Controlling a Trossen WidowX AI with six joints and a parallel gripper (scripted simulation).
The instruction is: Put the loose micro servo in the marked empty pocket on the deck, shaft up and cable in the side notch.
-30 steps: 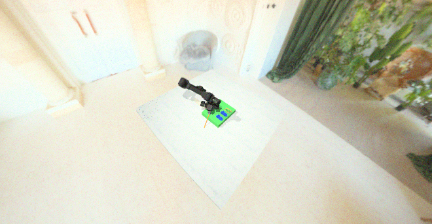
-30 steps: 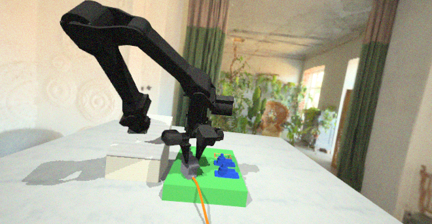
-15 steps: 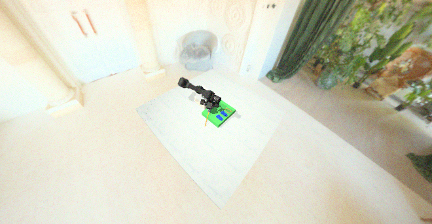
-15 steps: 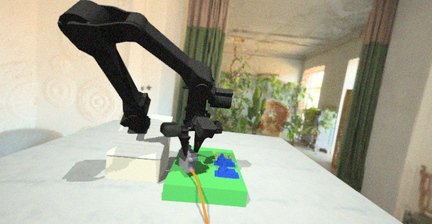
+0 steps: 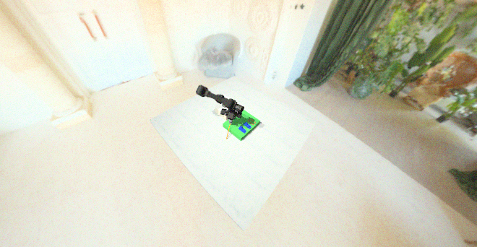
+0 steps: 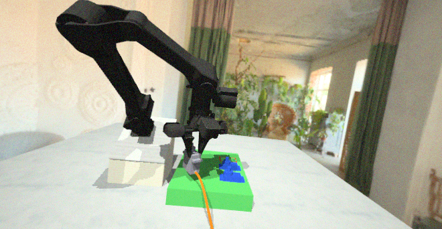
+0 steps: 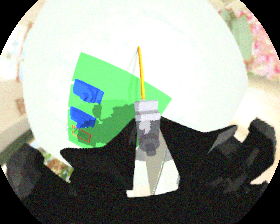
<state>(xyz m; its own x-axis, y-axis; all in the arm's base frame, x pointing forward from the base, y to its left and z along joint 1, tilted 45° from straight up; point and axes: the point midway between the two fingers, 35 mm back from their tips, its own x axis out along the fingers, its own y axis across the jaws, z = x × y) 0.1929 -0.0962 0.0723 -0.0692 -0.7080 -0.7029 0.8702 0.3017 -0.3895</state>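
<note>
Now: gripper tip 10 cm to the right of the green deck, 10 cm above it and 2 cm short of it.
</note>
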